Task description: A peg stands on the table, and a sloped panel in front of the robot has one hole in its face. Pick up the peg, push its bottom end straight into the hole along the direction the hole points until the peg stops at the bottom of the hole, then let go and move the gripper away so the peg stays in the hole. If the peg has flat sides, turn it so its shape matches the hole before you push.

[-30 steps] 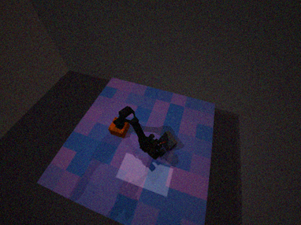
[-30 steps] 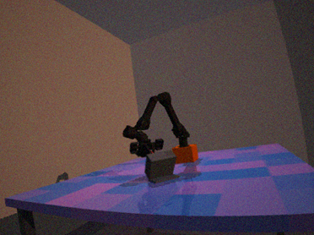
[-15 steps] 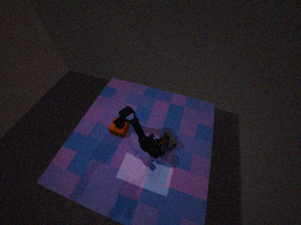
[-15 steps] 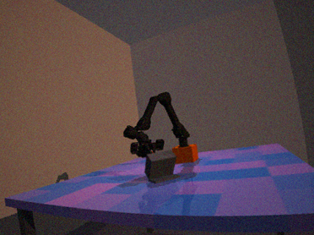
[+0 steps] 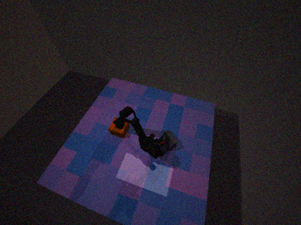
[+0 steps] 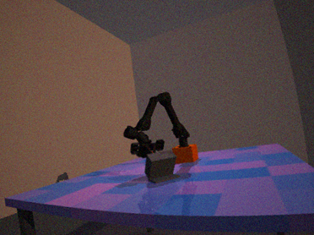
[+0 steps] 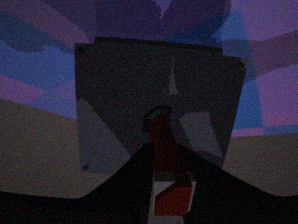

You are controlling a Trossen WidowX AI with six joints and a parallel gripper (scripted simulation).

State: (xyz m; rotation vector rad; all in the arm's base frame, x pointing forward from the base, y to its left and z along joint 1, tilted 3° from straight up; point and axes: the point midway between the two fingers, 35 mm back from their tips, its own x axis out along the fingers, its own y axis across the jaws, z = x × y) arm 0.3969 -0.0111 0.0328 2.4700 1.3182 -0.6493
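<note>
The dark grey sloped panel lies 30 mm ahead of my gripper tip, 50 mm to the left of it and 40 mm below it. Round my gripper tip: dark red peg: 10 mm behind, 10 mm to the right, 10 mm above.
</note>
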